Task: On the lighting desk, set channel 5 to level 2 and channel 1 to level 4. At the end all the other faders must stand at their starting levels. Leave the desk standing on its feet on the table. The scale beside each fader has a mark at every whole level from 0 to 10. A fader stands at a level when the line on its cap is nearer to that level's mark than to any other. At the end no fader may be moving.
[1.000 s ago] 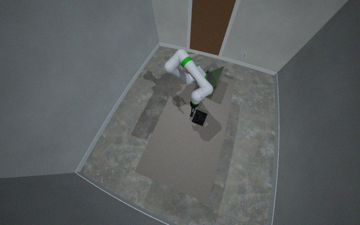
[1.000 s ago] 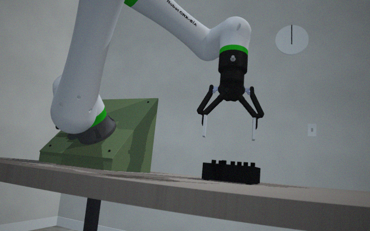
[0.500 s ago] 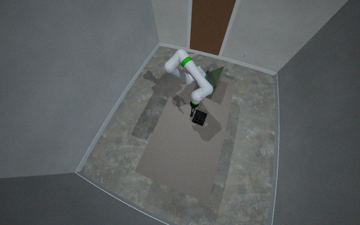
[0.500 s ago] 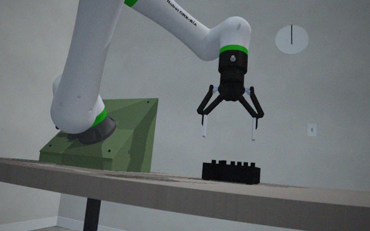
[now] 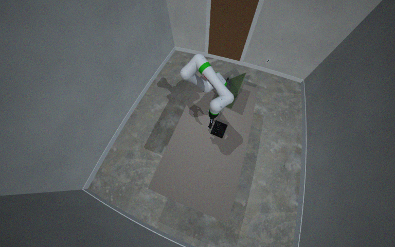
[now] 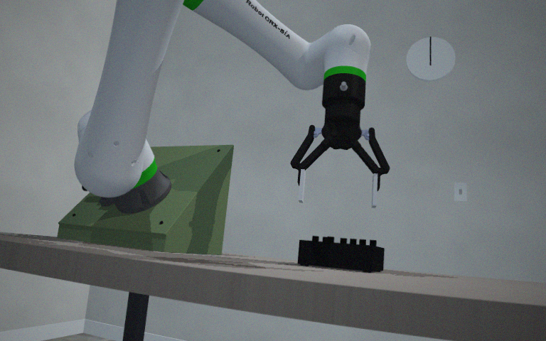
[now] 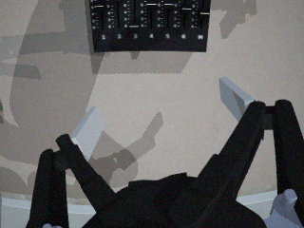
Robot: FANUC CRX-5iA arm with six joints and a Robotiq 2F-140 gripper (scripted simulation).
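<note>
My gripper is now 10 cm to the right of the fader, 8 cm above it and 7 cm past it.
</note>
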